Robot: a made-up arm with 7 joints.
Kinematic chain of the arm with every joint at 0, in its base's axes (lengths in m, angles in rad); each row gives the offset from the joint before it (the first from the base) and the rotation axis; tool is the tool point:
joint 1: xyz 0 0 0.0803 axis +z
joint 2: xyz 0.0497 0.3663 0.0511 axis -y
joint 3: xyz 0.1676 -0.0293 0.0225 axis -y
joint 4: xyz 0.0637 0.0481 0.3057 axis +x
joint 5: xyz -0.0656 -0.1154 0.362 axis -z
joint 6: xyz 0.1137 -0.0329 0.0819 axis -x
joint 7: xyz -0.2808 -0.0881 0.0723 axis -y
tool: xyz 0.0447 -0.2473 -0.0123
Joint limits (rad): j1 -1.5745..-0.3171 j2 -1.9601..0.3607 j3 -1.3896..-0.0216 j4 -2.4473..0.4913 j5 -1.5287..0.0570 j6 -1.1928..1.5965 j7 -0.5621..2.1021
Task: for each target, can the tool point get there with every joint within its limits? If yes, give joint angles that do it. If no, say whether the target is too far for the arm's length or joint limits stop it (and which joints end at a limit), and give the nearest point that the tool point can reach.
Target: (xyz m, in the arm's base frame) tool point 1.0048 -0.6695 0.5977
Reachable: yes | joints -0.8403 -0.6890 -0.4305 -0.2328 -0.4223 1.2039 -0.3406
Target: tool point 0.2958 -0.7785 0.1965
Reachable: yes | joints -1.0056 -0.7248 -0.5153 0.0661 -0.5449 -0.5389 1.8537
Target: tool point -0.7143 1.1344 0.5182
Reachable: no: joint limits stop it (at a limit: joint 1, joint 2, joint 3, joint 5, joint 7) | nearest point 0.0534 0.8910 0.8094 | short by 0.856 m
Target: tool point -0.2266 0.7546 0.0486
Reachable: no: joint limits stop it (at a limit: joint 1, joint 2, joint 3, joint 4, joint 5) | nearest point -0.1051 0.9137 -0.1116 | short by 0.256 m
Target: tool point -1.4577 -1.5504 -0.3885
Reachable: no: too far | nearest point -0.3083 -0.9682 -0.1861 | short by 1.304 m
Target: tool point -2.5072 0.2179 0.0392
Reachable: no: too far | nearest point -0.4893 0.0480 -0.5087 | short by 2.098 m
